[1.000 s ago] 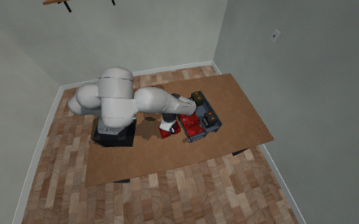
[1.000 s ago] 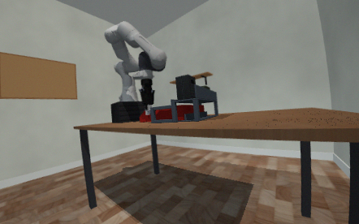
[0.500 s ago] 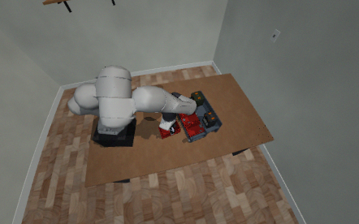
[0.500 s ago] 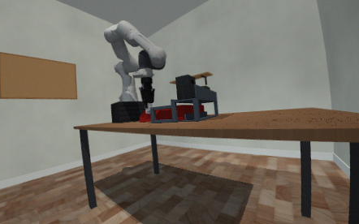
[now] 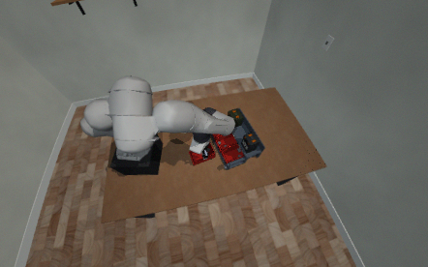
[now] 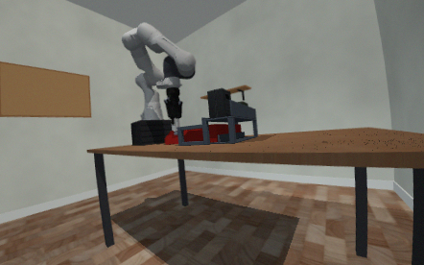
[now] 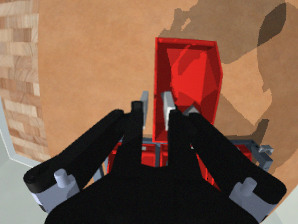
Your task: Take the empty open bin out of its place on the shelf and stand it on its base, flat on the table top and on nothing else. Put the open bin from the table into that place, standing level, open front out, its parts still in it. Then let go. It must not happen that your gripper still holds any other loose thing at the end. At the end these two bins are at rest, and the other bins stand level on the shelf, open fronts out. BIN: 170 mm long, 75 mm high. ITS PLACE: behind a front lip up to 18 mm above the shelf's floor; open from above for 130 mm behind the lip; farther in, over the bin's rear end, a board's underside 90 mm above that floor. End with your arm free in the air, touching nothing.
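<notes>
Right now the grey shelf lip is 100 mm below my hand, 100 mm ahead of it and 90 mm to the left of it. Round my hand: black box 310 mm ahead, 50 mm above, 30 mm to the left.
</notes>
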